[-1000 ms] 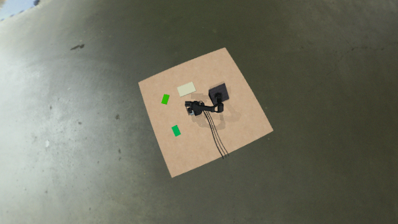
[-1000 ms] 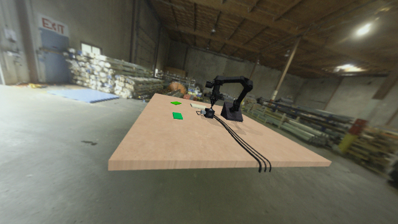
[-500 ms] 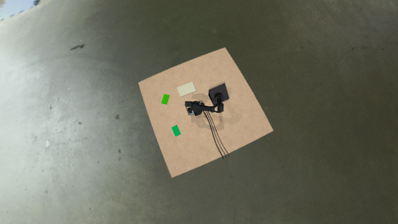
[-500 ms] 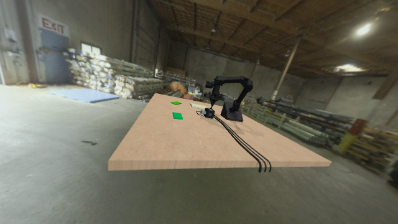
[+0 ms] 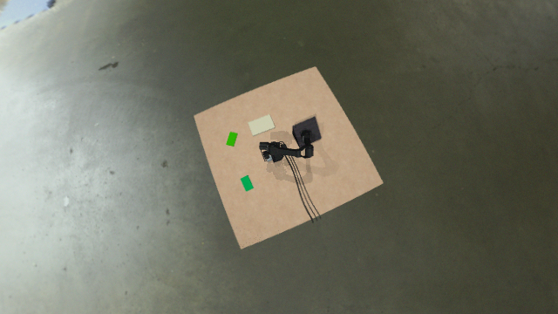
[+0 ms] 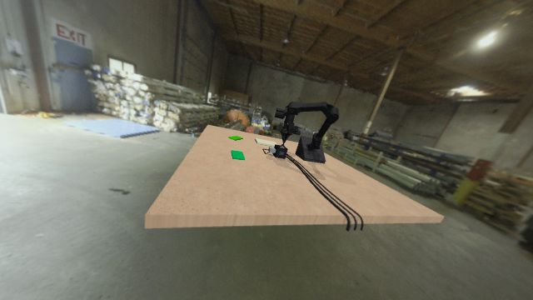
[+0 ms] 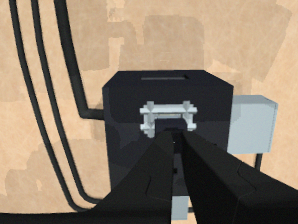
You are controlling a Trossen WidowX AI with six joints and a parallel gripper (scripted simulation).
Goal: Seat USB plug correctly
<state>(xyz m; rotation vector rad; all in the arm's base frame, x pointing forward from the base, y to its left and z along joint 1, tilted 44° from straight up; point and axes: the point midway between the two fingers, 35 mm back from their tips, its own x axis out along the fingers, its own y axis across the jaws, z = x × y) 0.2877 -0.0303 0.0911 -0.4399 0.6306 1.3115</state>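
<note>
Now: the USB plug 20 mm below my gripper tip. From my gripper tip the other things lie so: cream card 340 mm to the right, 100 mm below, 40 mm behind; then USB socket 40 mm below.
</note>
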